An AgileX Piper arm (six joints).
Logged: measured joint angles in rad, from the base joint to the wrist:
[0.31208 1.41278 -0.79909 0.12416 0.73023 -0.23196]
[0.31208 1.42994 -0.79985 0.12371 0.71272 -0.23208]
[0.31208 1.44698 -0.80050 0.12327 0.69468 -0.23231]
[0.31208 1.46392 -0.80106 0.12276 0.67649 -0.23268]
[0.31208 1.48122 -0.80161 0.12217 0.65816 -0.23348]
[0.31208 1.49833 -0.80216 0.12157 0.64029 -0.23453]
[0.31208 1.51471 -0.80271 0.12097 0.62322 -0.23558]
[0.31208 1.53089 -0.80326 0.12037 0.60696 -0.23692]
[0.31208 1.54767 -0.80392 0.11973 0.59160 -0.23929]
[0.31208 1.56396 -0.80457 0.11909 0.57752 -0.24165]
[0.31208 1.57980 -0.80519 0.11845 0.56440 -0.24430]
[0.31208 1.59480 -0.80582 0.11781 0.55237 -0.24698]
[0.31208 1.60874 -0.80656 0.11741 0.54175 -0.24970]
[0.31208 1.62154 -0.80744 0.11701 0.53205 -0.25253]
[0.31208 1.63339 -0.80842 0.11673 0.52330 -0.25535]
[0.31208 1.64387 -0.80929 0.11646 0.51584 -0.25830]
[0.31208 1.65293 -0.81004 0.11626 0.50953 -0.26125]
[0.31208 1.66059 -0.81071 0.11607 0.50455 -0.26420]
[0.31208 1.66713 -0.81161 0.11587 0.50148 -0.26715]
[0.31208 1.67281 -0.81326 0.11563 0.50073 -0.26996]
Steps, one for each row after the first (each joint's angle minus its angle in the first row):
[0.00000 0.01716 -0.00076 -0.00045 -0.01751 -0.00012]
[0.00000 0.03420 -0.00141 -0.00089 -0.03555 -0.00035]
[0.00000 0.05114 -0.00197 -0.00140 -0.05374 -0.00072]
[0.00000 0.06844 -0.00252 -0.00199 -0.07207 -0.00152]
[0.00000 0.08555 -0.00307 -0.00259 -0.08994 -0.00257]
[0.00000 0.10193 -0.00362 -0.00319 -0.10701 -0.00362]
[0.00000 0.11811 -0.00417 -0.00379 -0.12327 -0.00496]
[0.00000 0.13489 -0.00483 -0.00443 -0.13863 -0.00733]
[0.00000 0.15118 -0.00548 -0.00507 -0.15271 -0.00969]
[0.00000 0.16702 -0.00610 -0.00571 -0.16583 -0.01234]
[0.00000 0.18202 -0.00673 -0.00635 -0.17786 -0.01502]
[0.00000 0.19596 -0.00747 -0.00675 -0.18848 -0.01774]
[0.00000 0.20876 -0.00835 -0.00715 -0.19818 -0.02057]
[0.00000 0.22061 -0.00933 -0.00743 -0.20693 -0.02339]
[0.00000 0.23109 -0.01020 -0.00770 -0.21439 -0.02634]
[0.00000 0.24015 -0.01095 -0.00790 -0.22070 -0.02929]
[0.00000 0.24781 -0.01162 -0.00809 -0.22568 -0.03224]
[0.00000 0.25435 -0.01252 -0.00829 -0.22875 -0.03519]
[0.00000 0.26003 -0.01417 -0.00853 -0.22950 -0.03800]

